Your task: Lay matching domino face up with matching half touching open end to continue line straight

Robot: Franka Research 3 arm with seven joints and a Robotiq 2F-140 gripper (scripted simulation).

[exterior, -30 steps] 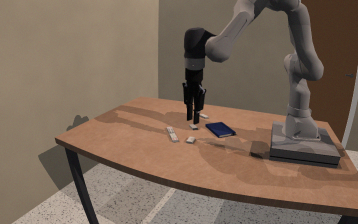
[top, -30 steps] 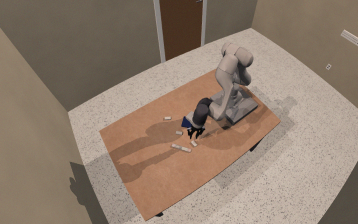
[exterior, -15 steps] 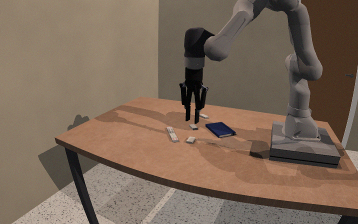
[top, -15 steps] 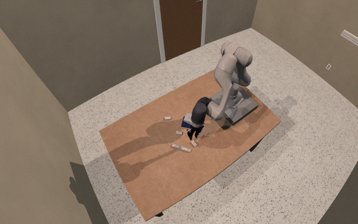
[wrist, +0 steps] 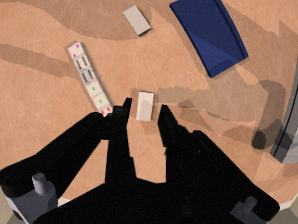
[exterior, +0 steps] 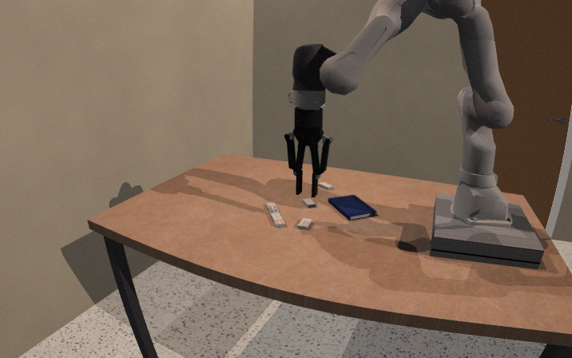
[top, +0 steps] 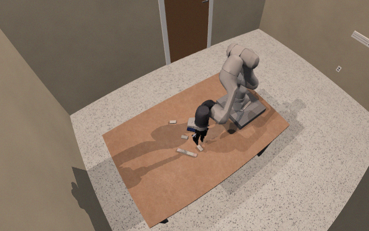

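Right now the domino is 10 mm to the left of my hand and 120 mm below it. Round my hand: dark blue book: 100 mm behind, 160 mm to the right, 120 mm below.
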